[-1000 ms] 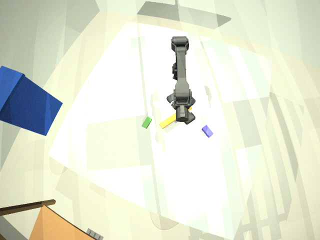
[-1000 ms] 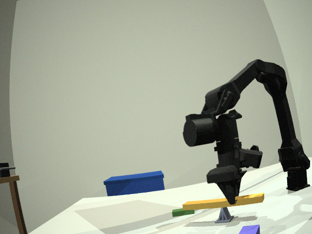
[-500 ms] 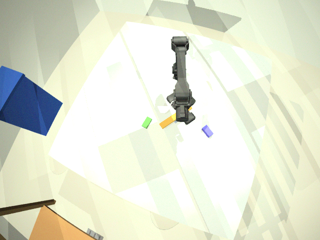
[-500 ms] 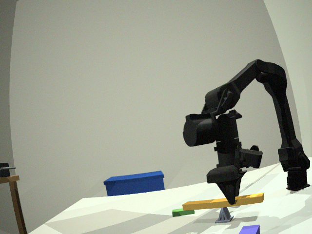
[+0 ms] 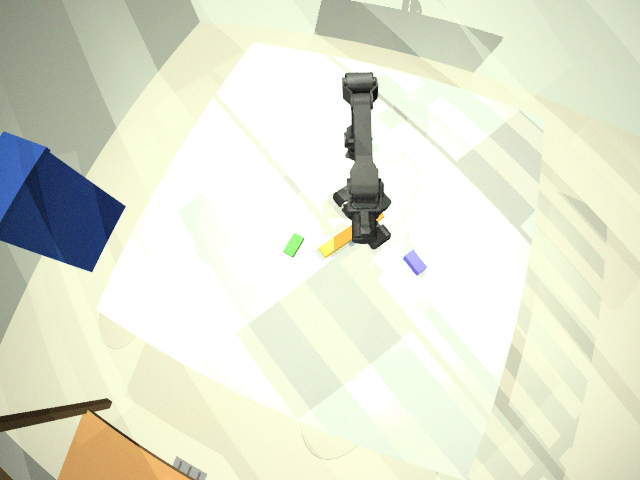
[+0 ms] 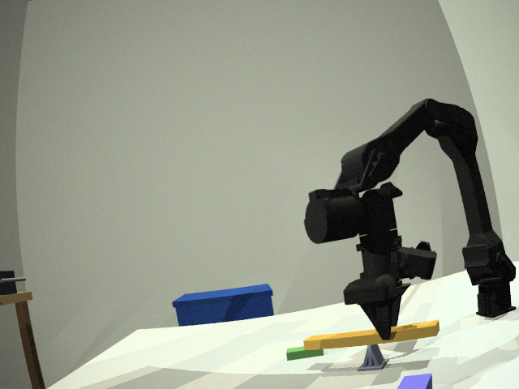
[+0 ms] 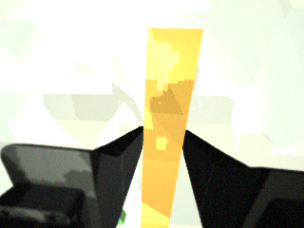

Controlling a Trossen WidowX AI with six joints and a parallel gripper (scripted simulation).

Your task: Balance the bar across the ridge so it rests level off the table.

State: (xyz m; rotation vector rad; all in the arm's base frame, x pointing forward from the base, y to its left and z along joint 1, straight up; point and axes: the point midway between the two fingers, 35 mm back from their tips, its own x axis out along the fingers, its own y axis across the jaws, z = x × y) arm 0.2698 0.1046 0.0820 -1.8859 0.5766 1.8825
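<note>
Now: gripper tip 20 mm to the left of the bar and 20 mm short of it. From my gripper tip the other things lie so: purple block: 190 mm to the left, 40 mm ahead, 30 mm below; then green block: 170 mm to the right, 110 mm ahead, 40 mm below.
</note>
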